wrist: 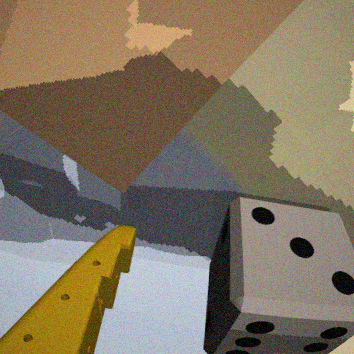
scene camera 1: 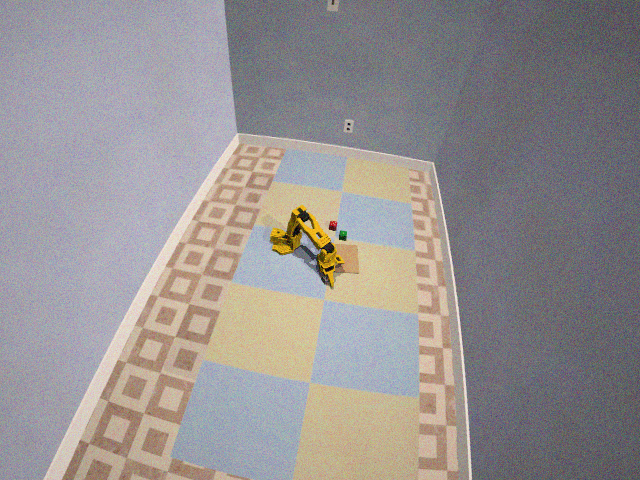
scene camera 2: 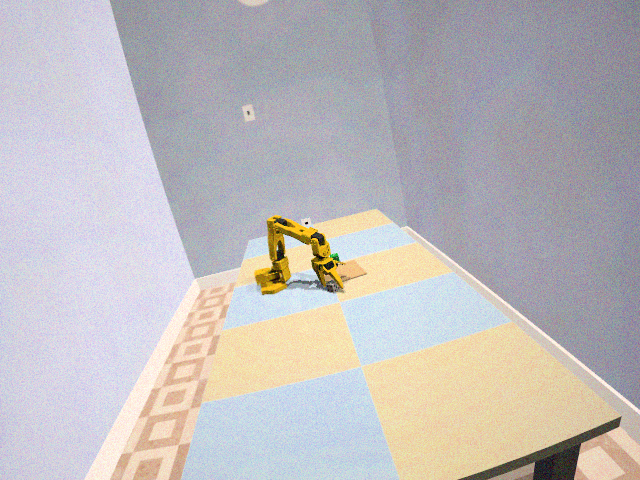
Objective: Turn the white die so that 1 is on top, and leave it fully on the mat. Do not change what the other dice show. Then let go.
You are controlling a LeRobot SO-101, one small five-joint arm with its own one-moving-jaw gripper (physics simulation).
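Frame: origin at the arm's base, x back, y right, z up, level; metres.
Where they show: hand, tool point: [wrist: 132,244] [scene camera 1: 321,272] [scene camera 2: 325,285]; arm's base, link origin: [scene camera 1: 289,245] [scene camera 2: 279,285].
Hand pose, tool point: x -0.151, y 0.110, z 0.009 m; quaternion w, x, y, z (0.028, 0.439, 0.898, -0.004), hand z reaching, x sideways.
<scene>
Things, the pixels of their centre, and the offset from my tool point.
- white die, body centre: [wrist: 276,285] [scene camera 2: 333,286] dx -0.024, dy +0.028, dz +0.005 m
- tan mat, body centre: [scene camera 2: 341,272] [scene camera 1: 340,257] dx -0.067, dy -0.089, dz -0.007 m
- green die, body centre: [scene camera 2: 334,258] [scene camera 1: 342,235] dx -0.061, dy -0.199, dz +0.005 m
- red die, body centre: [scene camera 1: 333,225] dx -0.013, dy -0.246, dz +0.005 m
The white die [scene camera 2: 331,287] [wrist: 295,260] sits off the tan mat [scene camera 1: 351,259] [scene camera 2: 355,270] [wrist: 65,45], near its corner. In the wrist view one face shows three pips, and a lower face with several pips is cut off by the frame. My gripper [scene camera 1: 329,281] [scene camera 2: 333,285] is open and low around the die, with a jaw on either side in scene camera 2. One notched jaw [wrist: 95,285] shows in the wrist view, apart from the die. In scene camera 1 the gripper hides the white die.
A green die [scene camera 1: 343,235] [scene camera 2: 334,256] stands just beyond the mat, partly behind the gripper in scene camera 2. A red die [scene camera 1: 332,225] stands beyond the green one. The arm's base [scene camera 1: 281,242] [scene camera 2: 271,281] is to the left on a blue square.
</scene>
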